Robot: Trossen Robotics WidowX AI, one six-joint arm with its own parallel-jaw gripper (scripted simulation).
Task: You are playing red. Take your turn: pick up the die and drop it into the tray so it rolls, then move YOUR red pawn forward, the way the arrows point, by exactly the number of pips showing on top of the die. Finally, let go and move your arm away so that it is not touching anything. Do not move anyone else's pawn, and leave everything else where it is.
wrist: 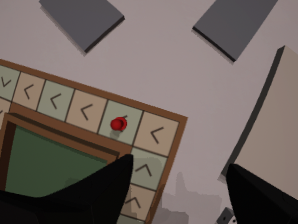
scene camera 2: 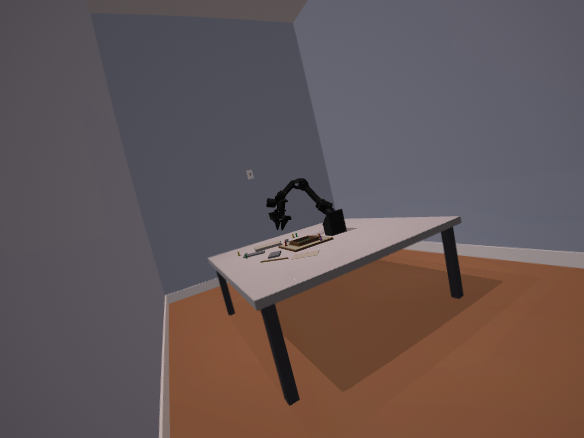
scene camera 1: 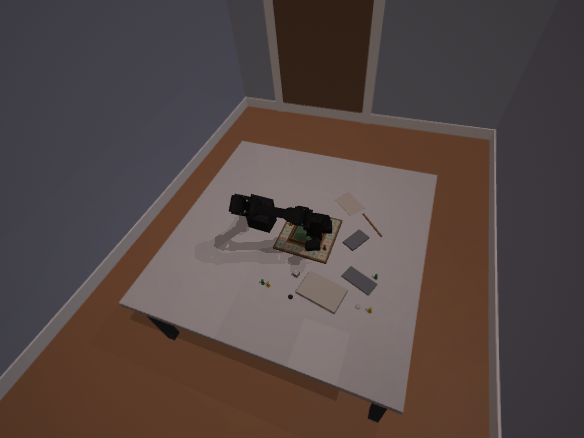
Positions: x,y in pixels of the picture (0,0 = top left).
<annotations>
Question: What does my gripper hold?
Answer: Nothing.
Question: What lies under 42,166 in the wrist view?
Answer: A green felt tray.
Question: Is my gripper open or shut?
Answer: Open.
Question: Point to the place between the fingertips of my gripper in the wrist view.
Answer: At 181,166
</annotations>
